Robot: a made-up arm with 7 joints.
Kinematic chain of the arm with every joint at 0, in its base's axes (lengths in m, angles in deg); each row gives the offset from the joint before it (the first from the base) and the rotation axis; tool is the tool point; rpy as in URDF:
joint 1: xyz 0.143 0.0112 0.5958 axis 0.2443 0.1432 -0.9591
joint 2: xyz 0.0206 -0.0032 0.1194 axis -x
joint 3: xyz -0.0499 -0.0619 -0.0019 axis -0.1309 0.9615 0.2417
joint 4: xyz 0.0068 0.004 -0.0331 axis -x
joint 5: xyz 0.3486 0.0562 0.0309 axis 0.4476 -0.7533 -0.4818
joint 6: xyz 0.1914 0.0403 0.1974 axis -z
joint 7: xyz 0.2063 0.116 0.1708 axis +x
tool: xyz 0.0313 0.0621 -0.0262 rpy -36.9 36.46 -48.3
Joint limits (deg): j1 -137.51..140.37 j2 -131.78..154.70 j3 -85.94..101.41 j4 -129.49..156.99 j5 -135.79..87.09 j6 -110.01..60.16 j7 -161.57..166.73
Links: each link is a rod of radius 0.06 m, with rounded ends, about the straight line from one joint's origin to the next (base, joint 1, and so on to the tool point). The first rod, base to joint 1, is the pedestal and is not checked.
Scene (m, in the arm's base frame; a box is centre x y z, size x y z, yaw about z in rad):
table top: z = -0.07
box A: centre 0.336 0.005 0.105 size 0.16 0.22 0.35 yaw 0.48
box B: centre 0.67 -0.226 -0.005 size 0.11 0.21 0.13 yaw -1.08
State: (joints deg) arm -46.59 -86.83 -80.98 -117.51 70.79 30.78 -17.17
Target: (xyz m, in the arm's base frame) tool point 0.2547 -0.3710 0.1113
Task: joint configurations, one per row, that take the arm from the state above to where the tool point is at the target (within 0.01 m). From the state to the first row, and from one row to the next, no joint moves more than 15 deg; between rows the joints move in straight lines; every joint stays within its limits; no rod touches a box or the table.
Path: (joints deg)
1: -47.03 -73.79 -82.63 -103.80 68.98 23.95 -28.19
2: -47.47 -60.75 -84.29 -90.08 67.17 17.11 -39.22
3: -47.92 -47.71 -85.94 -76.37 65.36 10.28 -50.24
4: -39.16 -54.74 -85.94 -74.40 67.44 9.51 -39.39
5: -30.40 -61.77 -85.94 -72.43 69.52 8.75 -28.54
6: -21.64 -68.79 -85.94 -70.46 71.61 7.98 -17.69

